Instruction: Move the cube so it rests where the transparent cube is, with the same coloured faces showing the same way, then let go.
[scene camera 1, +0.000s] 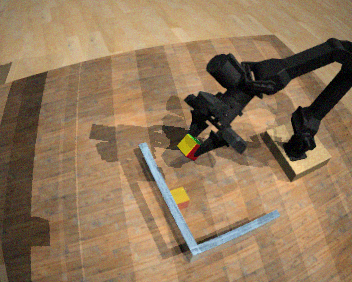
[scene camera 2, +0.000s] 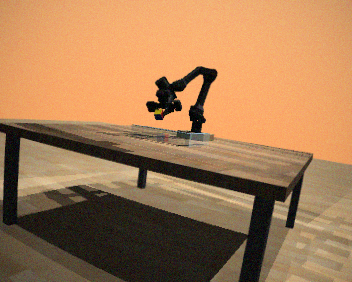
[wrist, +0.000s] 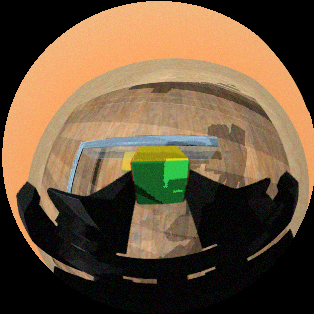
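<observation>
Carrying a cube, the gripper (scene camera 1: 189, 150) has nothing else touching it. A grey L-shaped rail (scene camera 2: 155, 134) is part of the scene as well. The gripper (wrist: 158, 171) can also be seen with the cube (wrist: 159, 173) and the rail (wrist: 195, 147).
</observation>
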